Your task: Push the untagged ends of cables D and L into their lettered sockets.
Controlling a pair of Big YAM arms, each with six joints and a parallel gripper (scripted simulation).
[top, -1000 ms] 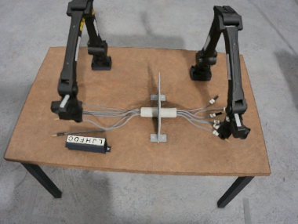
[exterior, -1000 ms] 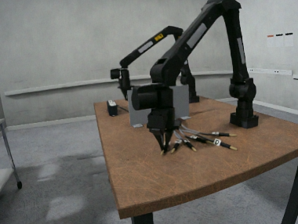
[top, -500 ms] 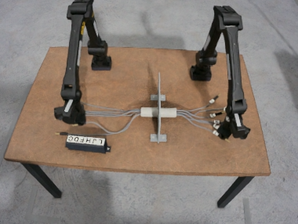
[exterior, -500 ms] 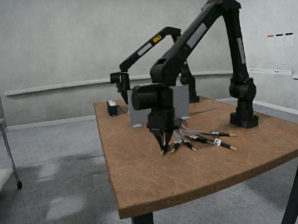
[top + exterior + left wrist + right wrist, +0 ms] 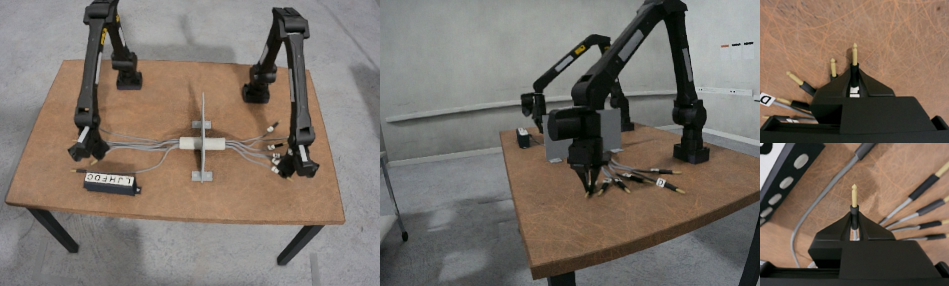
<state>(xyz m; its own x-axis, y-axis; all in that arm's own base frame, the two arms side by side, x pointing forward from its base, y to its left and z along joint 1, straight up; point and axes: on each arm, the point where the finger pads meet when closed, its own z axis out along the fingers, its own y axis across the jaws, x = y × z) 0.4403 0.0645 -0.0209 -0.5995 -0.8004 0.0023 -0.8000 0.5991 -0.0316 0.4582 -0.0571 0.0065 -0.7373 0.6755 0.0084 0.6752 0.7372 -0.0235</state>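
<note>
My left hand is right at the tagged cable end.
</note>
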